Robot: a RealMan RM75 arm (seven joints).
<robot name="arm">
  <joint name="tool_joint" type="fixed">
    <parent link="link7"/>
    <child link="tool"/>
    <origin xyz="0 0 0"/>
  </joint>
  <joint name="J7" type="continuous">
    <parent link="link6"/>
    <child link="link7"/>
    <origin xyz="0 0 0.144"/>
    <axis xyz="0 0 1"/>
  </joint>
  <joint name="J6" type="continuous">
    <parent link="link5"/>
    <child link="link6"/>
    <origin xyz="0 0 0"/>
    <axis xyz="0 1 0"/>
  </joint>
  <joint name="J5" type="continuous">
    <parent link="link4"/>
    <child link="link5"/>
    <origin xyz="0 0 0.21"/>
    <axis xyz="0 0 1"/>
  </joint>
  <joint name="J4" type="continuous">
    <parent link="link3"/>
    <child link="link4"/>
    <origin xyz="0 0 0"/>
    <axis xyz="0 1 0"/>
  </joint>
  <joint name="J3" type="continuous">
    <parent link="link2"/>
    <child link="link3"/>
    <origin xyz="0 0 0.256"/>
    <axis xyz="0 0 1"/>
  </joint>
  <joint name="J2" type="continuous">
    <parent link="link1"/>
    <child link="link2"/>
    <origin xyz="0 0 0"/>
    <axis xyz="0 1 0"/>
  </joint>
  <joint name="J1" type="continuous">
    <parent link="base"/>
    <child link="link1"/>
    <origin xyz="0 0 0.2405"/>
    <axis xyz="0 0 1"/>
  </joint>
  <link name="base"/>
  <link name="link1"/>
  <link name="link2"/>
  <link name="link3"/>
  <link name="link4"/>
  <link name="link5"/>
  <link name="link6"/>
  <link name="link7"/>
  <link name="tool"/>
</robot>
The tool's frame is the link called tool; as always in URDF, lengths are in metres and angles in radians. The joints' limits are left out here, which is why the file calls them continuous.
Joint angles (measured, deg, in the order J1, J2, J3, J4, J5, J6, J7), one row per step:
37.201 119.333 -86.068 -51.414 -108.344 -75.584 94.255
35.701 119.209 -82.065 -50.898 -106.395 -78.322 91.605
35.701 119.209 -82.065 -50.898 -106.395 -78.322 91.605
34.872 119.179 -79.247 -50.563 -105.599 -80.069 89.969
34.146 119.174 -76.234 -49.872 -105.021 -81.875 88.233
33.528 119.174 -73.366 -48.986 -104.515 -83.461 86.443
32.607 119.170 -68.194 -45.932 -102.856 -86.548 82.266
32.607 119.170 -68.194 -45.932 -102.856 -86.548 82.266
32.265 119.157 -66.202 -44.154 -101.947 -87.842 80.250
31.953 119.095 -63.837 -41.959 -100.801 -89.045 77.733
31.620 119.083 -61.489 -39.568 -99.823 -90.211 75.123
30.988 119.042 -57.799 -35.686 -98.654 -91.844 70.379
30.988 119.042 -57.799 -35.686 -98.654 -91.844 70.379
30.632 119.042 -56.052 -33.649 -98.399 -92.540 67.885
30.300 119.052 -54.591 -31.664 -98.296 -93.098 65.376
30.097 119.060 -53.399 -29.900 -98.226 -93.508 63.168
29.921 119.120 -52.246 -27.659 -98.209 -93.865 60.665
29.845 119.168 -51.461 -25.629 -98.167 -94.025 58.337
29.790 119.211 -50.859 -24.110 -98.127 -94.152 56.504
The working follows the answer.
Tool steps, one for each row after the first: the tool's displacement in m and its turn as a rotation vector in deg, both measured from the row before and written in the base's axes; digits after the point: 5 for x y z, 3 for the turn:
0.00624 -0.00091 0.01140 0.392 3.915 -1.314
0.00000 0.00000 0.00000 0.000 0.000 0.000
0.00424 -0.00005 0.00773 0.559 2.296 -0.681
0.00539 -0.00034 0.00744 0.579 2.211 -0.749
0.00560 -0.00046 0.00659 0.698 2.079 -0.665
0.01117 -0.00333 0.00949 1.038 4.677 -1.174
0.00000 0.00000 0.00000 0.000 0.000 0.000
0.00495 -0.00248 0.00269 0.366 2.194 -0.479
0.00553 -0.00196 0.00328 0.937 2.594 -0.539
0.00591 -0.00277 0.00226 0.974 2.540 -0.598
0.01027 -0.00528 0.00270 2.140 3.605 -0.628
0.00000 0.00000 0.00000 0.000 0.000 0.000
0.00564 -0.00354 0.00015 1.065 1.472 -0.304
0.00525 -0.00390 -0.00086 0.969 1.161 -0.152
0.00396 -0.00325 -0.00115 0.857 0.940 -0.060
0.00414 -0.00441 -0.00287 0.715 1.008 -0.147
0.00307 -0.00383 -0.00324 0.630 0.721 0.014
0.00205 -0.00293 -0.00244 0.553 0.547 0.071

Tool pose at each row, in the base's axes (x y z in m, rotation vector in deg; rounded; the steps above come from the unrounded poses):
0.15605 0.33626 -0.08212 178.559 -7.967 -11.190
0.16229 0.33535 -0.07072 178.268 -9.938 -17.354
0.16229 0.33535 -0.07072 178.268 -9.938 -17.354
0.16654 0.33529 -0.06299 178.313 -10.922 -21.033
0.17193 0.33495 -0.05555 -177.512 11.956 24.485
0.17752 0.33449 -0.04895 -176.333 12.801 27.671
0.18869 0.33115 -0.03946 -174.063 14.343 34.773
0.18869 0.33115 -0.03946 -174.063 14.343 34.773
0.19364 0.32868 -0.03678 -173.034 14.990 38.074
0.19917 0.32672 -0.03349 -171.268 15.497 41.902
0.20508 0.32395 -0.03123 -169.379 16.058 45.580
0.21535 0.31867 -0.02853 -165.947 16.148 50.630
0.21535 0.31867 -0.02853 -165.947 16.148 50.630
0.22099 0.31513 -0.02838 -164.312 16.145 52.613
0.22624 0.31122 -0.02924 -162.924 15.949 54.152
0.23020 0.30797 -0.03039 -161.750 15.661 55.384
0.23434 0.30356 -0.03325 -160.632 15.581 56.700
0.23741 0.29973 -0.03649 -159.770 15.292 57.641
0.23946 0.29679 -0.03893 -159.068 14.948 58.351

